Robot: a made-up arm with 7 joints.
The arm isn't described. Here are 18 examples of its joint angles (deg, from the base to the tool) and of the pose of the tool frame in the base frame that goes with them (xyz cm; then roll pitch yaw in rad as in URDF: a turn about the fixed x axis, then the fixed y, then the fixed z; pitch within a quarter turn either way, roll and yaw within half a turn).
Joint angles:
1: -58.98 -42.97 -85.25 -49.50 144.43 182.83 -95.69
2: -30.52 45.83 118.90 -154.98 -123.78 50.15 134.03
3: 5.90 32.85 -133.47 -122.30 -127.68 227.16 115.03
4: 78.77 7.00 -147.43 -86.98 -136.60 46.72 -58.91
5: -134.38 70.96 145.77 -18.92 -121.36 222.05 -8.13
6: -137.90 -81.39 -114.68 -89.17 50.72 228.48 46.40
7: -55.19 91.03 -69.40 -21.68 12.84 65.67 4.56
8: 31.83 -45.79 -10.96 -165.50 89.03 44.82 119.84
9: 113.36 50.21 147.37 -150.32 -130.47 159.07 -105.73
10: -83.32 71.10 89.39 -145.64 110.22 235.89 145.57
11: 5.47 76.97 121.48 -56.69 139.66 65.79 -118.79
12: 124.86 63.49 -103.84 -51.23 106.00 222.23 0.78
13: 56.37 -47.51 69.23 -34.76 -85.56 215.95 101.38
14: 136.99 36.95 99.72 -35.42 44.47 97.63 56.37
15: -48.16 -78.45 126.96 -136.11 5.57 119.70 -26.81
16: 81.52 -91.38 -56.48 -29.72 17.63 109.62 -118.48
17: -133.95 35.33 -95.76 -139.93 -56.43 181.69 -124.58
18: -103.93 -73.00 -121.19 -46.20 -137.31 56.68 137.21
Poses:
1: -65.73 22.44 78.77 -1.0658 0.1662 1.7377
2: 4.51 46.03 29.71 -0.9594 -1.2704 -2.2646
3: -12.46 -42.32 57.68 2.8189 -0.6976 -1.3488
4: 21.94 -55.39 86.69 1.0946 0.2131 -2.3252
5: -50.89 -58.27 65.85 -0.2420 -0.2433 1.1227
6: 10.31 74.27 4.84 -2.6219 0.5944 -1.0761
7: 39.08 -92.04 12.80 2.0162 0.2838 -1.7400
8: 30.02 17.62 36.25 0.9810 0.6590 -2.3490
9: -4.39 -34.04 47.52 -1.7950 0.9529 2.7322
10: 42.68 -1.65 20.44 3.1010 -0.3515 1.5955
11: 70.73 48.95 69.29 0.9348 1.2235 -0.1802
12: -5.50 71.60 70.35 -0.4848 -0.2720 -1.5651
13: -55.51 -36.36 83.14 1.3789 -0.4203 -1.1684
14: -61.48 12.68 102.36 -1.3272 0.1960 -2.8461
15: 27.53 41.91 -11.09 1.7712 1.0856 0.6291
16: 6.90 -100.84 34.06 0.3792 -0.6056 2.5936
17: -42.91 33.69 28.92 -2.3739 0.6056 -0.3515
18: -9.75 98.94 27.02 -1.6372 -0.9582 -1.6818
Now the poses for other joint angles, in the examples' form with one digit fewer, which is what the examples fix.
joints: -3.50 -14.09 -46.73 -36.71 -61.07 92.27 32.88
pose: -1.3 -25.1 120.8 -2.545 -1.153 -2.575
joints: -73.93 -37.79 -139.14 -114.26 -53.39 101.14 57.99
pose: -59.2 40.6 11.4 2.467 0.166 2.044
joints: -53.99 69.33 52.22 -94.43 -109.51 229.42 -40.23
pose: 68.8 -14.9 10.5 1.506 -0.300 2.574
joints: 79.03 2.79 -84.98 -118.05 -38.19 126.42 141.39
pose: 67.6 -3.0 46.4 -2.625 -0.362 -2.295
